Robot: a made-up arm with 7 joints. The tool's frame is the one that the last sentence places.
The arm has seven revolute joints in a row. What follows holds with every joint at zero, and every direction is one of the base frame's. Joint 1 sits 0.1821 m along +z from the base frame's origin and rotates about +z. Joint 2 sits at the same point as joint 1 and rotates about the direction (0, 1, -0.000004). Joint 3 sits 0.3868 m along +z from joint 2 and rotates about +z. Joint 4 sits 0.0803 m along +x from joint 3 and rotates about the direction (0, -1, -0.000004). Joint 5 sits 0.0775 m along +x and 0.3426 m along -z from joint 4 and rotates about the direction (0, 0.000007, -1). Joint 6 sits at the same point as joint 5 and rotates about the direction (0, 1, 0.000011). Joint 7 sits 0.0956 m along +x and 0.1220 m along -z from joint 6 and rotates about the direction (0, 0.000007, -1). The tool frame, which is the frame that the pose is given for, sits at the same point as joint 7; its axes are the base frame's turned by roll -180.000, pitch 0.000 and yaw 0.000 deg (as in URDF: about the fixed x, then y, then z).
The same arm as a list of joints. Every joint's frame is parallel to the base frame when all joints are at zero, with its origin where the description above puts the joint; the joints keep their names.
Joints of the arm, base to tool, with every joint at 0 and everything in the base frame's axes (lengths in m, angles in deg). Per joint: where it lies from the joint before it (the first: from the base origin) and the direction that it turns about. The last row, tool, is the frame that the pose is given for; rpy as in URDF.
joint 1: offset 0.0000 0.0000 0.1821 axis 0 0 1
joint 2: offset 0.0000 0.0000 0.0000 axis 0 1 0
joint 3: offset 0.0000 0.0000 0.3868 axis 0 0 1
joint 4: offset 0.0803 0.0000 0.0000 axis 0 -1 0
joint 5: offset 0.0775 0.0000 -0.3426 axis 0 0 -1
joint 6: offset 0.0000 0.0000 0.0000 axis 0 1 0
joint 7: offset 0.0956 0.0000 -0.1220 axis 0 0 -1
tool: offset 0.0000 0.0000 0.0000 rpy 180.00 0.00 0.00

